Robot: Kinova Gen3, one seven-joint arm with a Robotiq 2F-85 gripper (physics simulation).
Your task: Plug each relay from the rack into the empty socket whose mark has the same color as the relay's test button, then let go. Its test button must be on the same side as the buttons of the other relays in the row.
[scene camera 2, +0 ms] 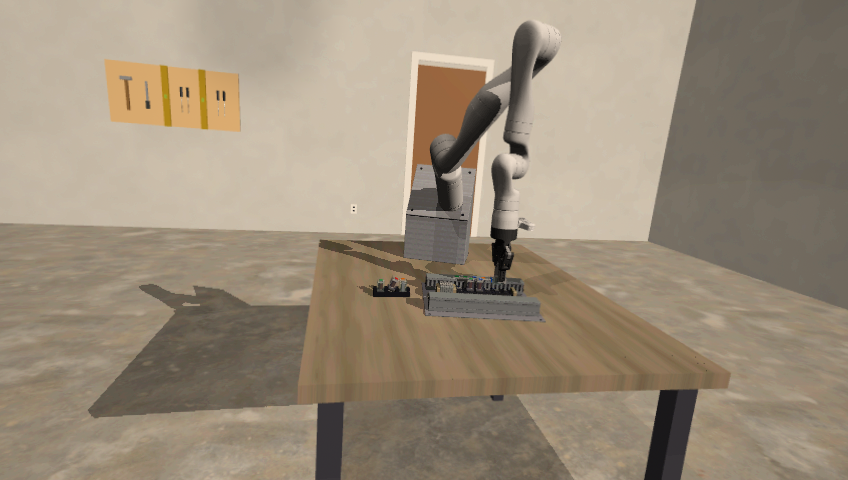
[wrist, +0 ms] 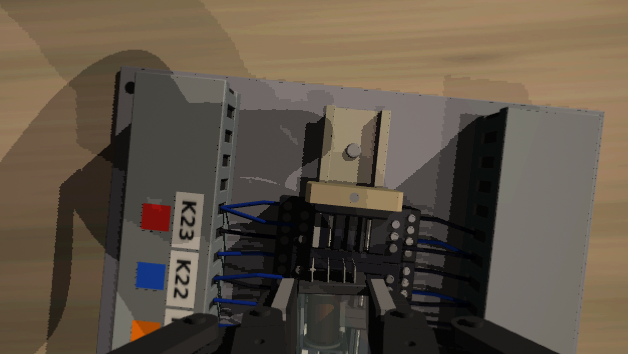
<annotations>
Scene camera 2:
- my gripper: 499,280
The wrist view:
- my gripper: 332,301
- tan end stop: 316,192
</annotations>
